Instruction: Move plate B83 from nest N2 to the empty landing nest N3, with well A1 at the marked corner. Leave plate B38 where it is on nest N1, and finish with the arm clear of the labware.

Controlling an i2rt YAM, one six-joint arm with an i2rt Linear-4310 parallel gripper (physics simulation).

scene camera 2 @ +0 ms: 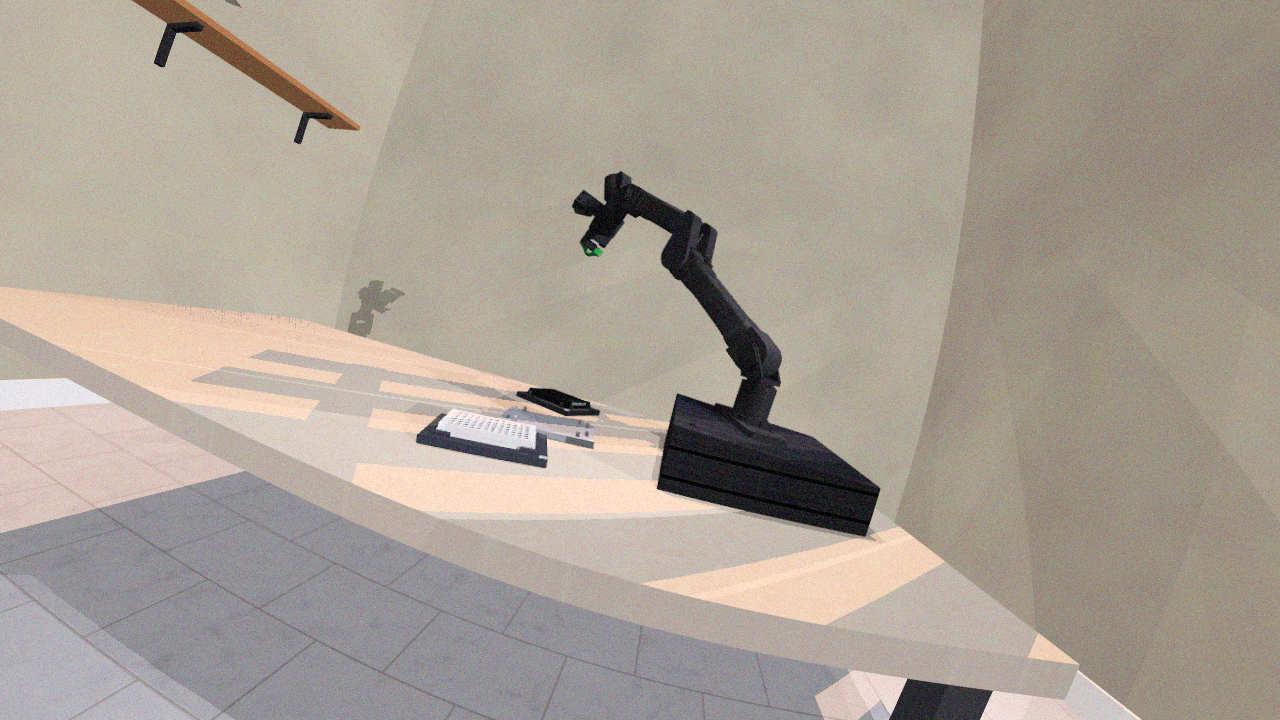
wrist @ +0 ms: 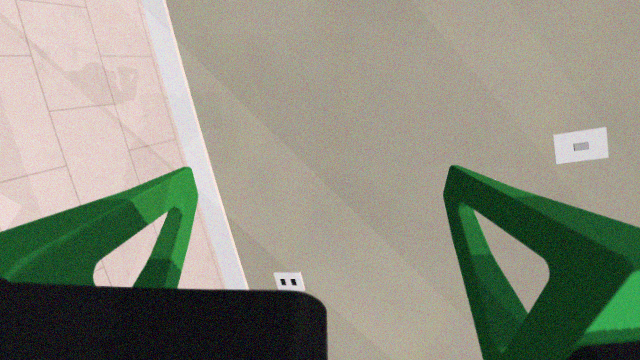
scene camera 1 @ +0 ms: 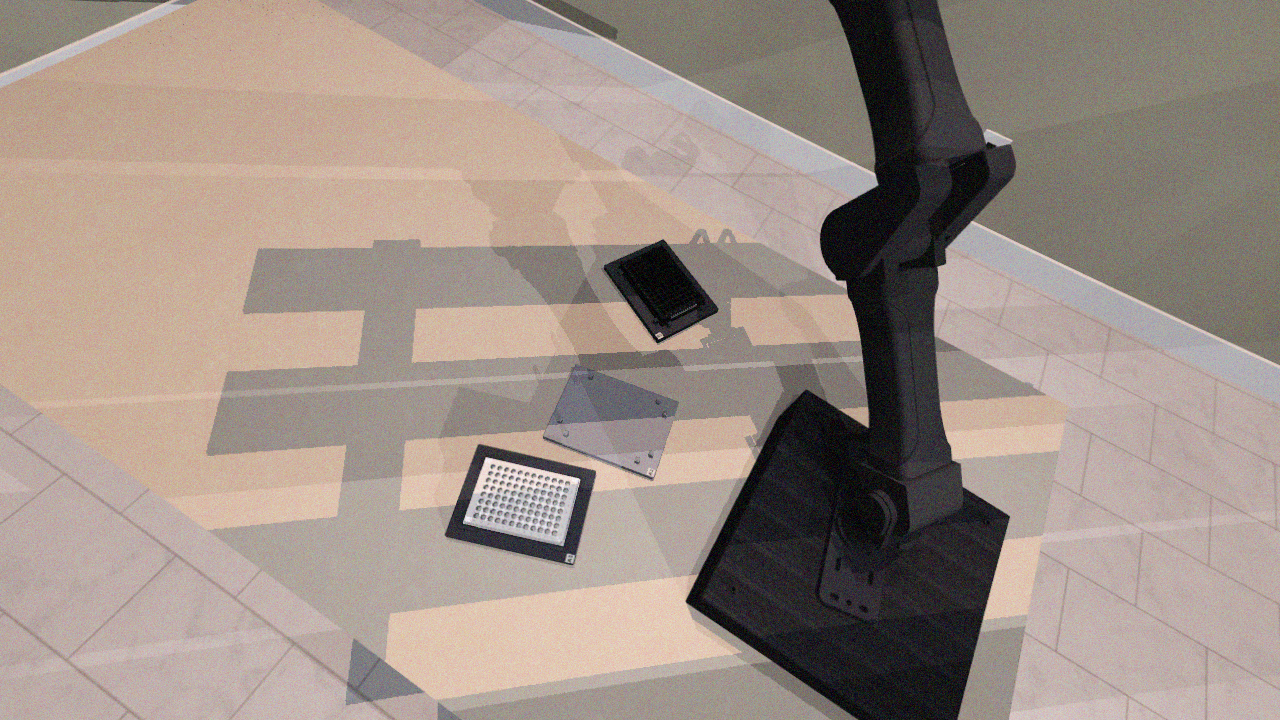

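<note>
A white well plate (scene camera 1: 521,499) (scene camera 2: 490,429) sits flat on a dark nest (scene camera 1: 510,542) (scene camera 2: 483,452). A black well plate (scene camera 1: 662,282) (scene camera 2: 556,398) sits on another dark nest (scene camera 1: 646,320). Between them lies the empty grey nest (scene camera 1: 613,420) (scene camera 2: 568,435) with small upright pegs. Each nest has a small white tag at one corner. Plate and nest names are not readable, so I cannot tell which plate is B83. My gripper (scene camera 2: 591,247) (wrist: 320,180) is open and empty, high above the table and away from the plates; it is outside scene camera 1's view.
The arm's black base block (scene camera 1: 760,555) (scene camera 2: 769,488) stands on the table (scene camera 1: 501,644) (scene camera 2: 429,488) beside the nests. A wooden shelf (scene camera 2: 259,76) is on the wall at the upper left. The wrist view shows floor, wall and two wall plates (wrist: 565,146) (wrist: 277,281).
</note>
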